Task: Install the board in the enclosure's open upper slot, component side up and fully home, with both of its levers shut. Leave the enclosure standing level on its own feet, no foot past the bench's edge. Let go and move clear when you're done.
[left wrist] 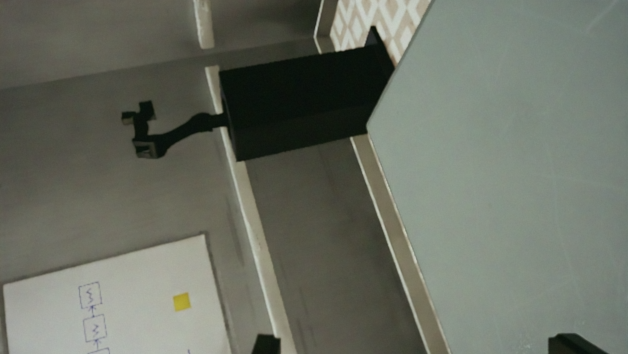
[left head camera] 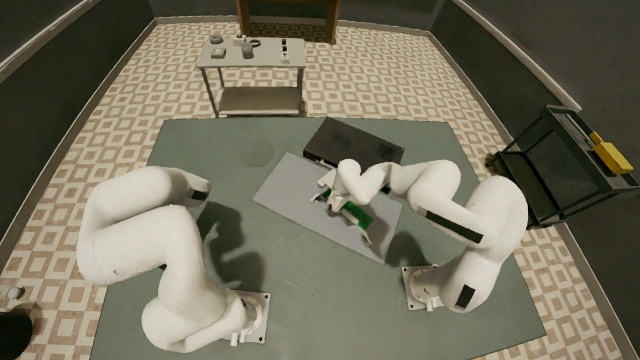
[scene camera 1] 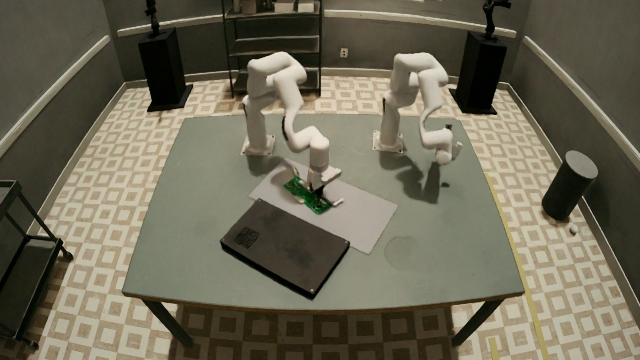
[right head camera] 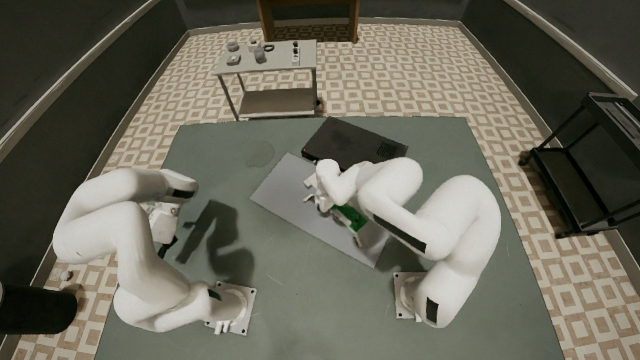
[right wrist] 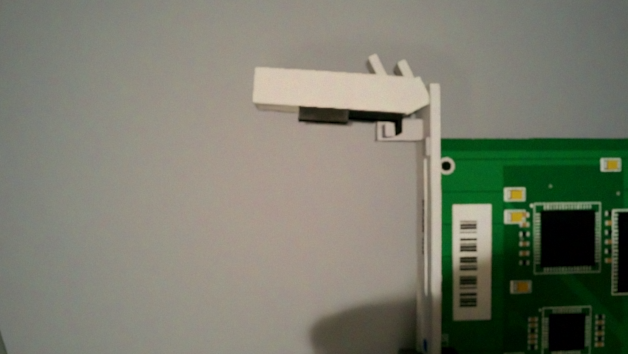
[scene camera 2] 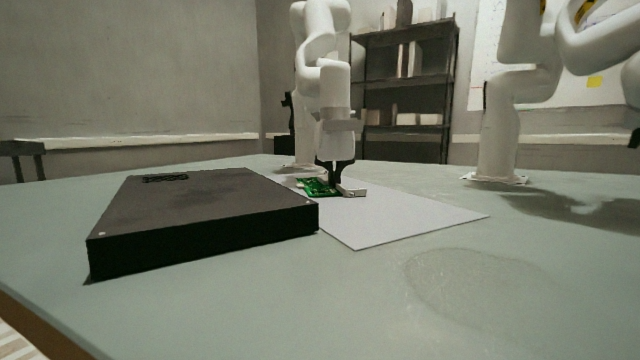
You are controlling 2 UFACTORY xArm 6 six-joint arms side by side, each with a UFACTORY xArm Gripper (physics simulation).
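Frame: origin at the left arm's base, x left, y ahead, z down, level; metres.
Where they show: right gripper, fingertip midpoint: (left head camera: 334, 208) (scene camera 1: 319, 194) (right head camera: 327, 208) (scene camera 2: 334, 187); left arm's base, origin of the base link: (scene camera 1: 387, 141) (right head camera: 230, 307) (scene camera 2: 493, 177); right arm's base, origin of the base link: (left head camera: 423, 286) (scene camera 1: 258, 144) (scene camera 2: 306, 165).
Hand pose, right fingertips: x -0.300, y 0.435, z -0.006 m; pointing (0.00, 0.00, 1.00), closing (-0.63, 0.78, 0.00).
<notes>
Things, the pixels of their top centre, and the offset from my right fingertips. "pt": a spot on its surface instead. Level surfaces: height alone.
- grey mat, its level: dz +0.005 m
- pale faceplate, surface spot: (right wrist: 435, 225) pt dx +0.043, dy +0.034, dz -0.015 m
- lever, middle of its top: (right wrist: 343, 86) (scene camera 2: 355, 189) (scene camera 1: 338, 201) dx +0.089, dy +0.039, dz -0.014 m
- black enclosure, middle of its top: (scene camera 2: 207, 185) (scene camera 1: 284, 240) (right head camera: 355, 149) (left head camera: 356, 150) dx -0.093, dy +0.300, dz -0.044 m
The green board (left head camera: 361, 216) (right head camera: 354, 218) (scene camera 1: 300, 192) (scene camera 2: 311, 187) (right wrist: 472, 180) lies component side up, level, on or just above the grey mat (left head camera: 295, 212) (scene camera 1: 367, 235) (scene camera 2: 400, 220). Its levers stick out from the pale faceplate (right wrist: 435, 225); one lever (right wrist: 335, 90) (scene camera 1: 338, 202) (scene camera 2: 356, 192) shows close up in the right wrist view. My right gripper (scene camera 2: 335, 183) (scene camera 1: 317, 190) (right wrist: 426, 351) is shut on the board's faceplate. The black enclosure (left head camera: 350, 142) (right head camera: 350, 140) (scene camera 1: 285, 245) (scene camera 2: 200, 200) stands flat beside the mat; its slots are mostly hidden. My left gripper (left wrist: 415, 345) is open, away from both.
My right arm (left head camera: 435, 190) (right head camera: 395, 185) reaches over the mat and partly hides the enclosure's slot side. My left arm (left head camera: 175, 250) (scene camera 1: 435, 100) is bent over the bench's other side. The enclosure stands near the bench's far edge in the head views. A side table (left head camera: 270, 62) stands beyond.
</notes>
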